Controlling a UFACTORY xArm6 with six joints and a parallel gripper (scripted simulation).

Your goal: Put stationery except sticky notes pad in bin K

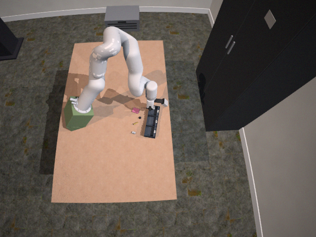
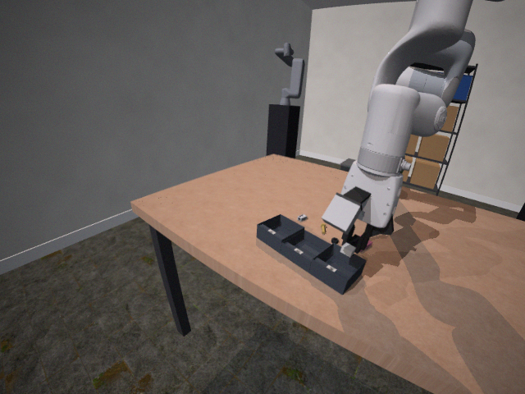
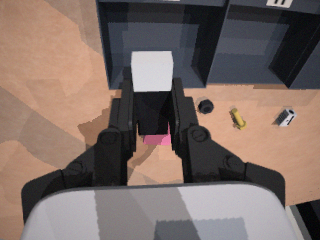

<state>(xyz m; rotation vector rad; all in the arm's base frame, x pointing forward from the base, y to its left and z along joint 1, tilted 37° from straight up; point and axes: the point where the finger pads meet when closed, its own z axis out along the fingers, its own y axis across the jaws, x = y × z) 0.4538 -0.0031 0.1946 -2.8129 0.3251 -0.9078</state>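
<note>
The white sharpener lies 13 cm behind my hand, 18 cm to the right of it and 8 cm below it. From my hand the other things lie so: black-and-white block: 1 cm ahead, 2 cm below; then dark bin tray: 1 cm ahead, 10 cm to the right, 6 cm below; then black nut: 9 cm behind, 6 cm to the right, 8 cm below.
</note>
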